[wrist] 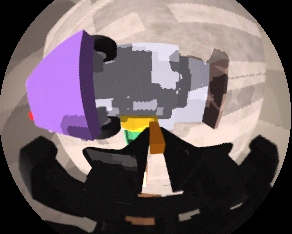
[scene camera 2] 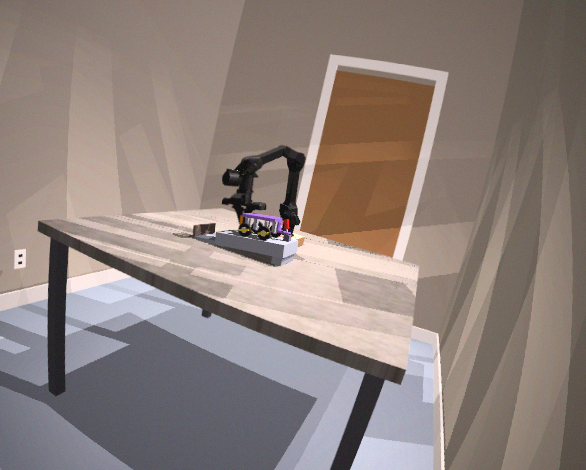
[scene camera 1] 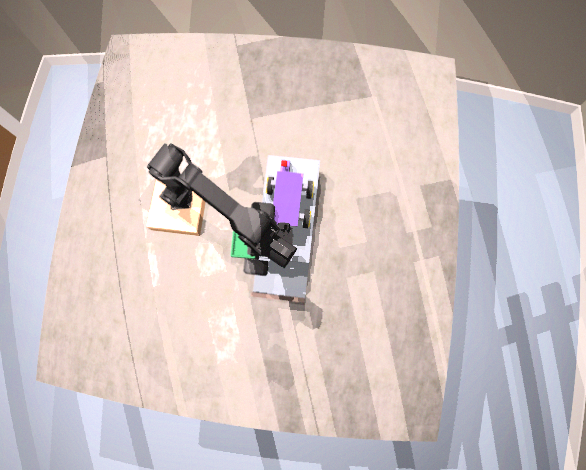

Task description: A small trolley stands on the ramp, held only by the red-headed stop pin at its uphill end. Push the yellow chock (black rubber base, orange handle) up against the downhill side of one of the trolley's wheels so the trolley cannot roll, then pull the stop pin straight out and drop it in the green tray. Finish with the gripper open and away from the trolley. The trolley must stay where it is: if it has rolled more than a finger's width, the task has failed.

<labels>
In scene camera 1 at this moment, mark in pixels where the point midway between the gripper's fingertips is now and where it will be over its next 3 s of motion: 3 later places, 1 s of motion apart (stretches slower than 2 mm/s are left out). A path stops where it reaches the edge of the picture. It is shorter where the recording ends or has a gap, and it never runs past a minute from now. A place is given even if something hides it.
My gripper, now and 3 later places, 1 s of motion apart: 262,242; 260,237; 277,210; 283,164
</labels>
